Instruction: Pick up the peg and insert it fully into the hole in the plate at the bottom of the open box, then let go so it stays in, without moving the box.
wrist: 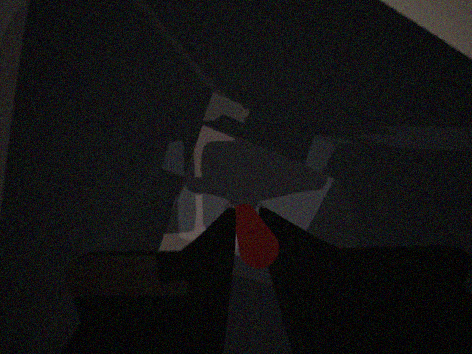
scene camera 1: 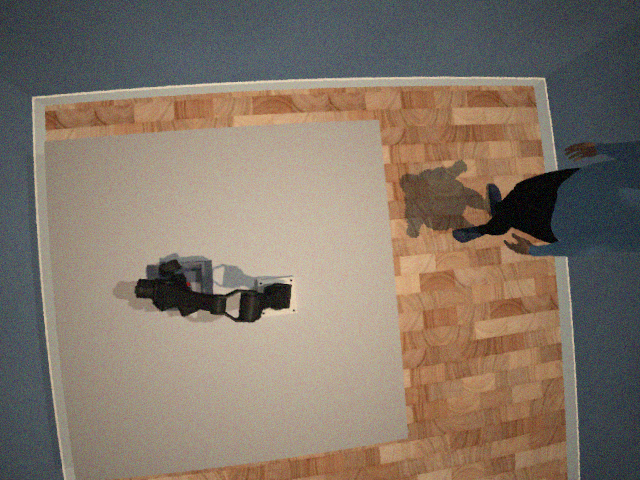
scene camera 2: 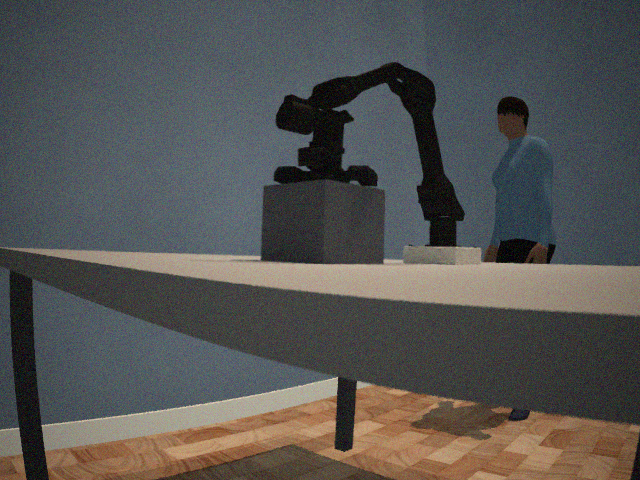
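Observation:
The red peg stands between the dark fingertips in the wrist view; a small red spot of the peg shows beside the arm in scene camera 1. My gripper is shut on the peg and points down into the open box. In scene camera 2 the wide part of the gripper is at the height of the box's rim, and the fingers are hidden behind its walls. The bottom plate is partly lit beyond the peg. The hole is not clear, and whether the peg's lower end is in it cannot be told.
The box's dark walls surround the fingers closely. The arm's white base stands right of the box on the pale table. A person in blue stands beyond the table's right side.

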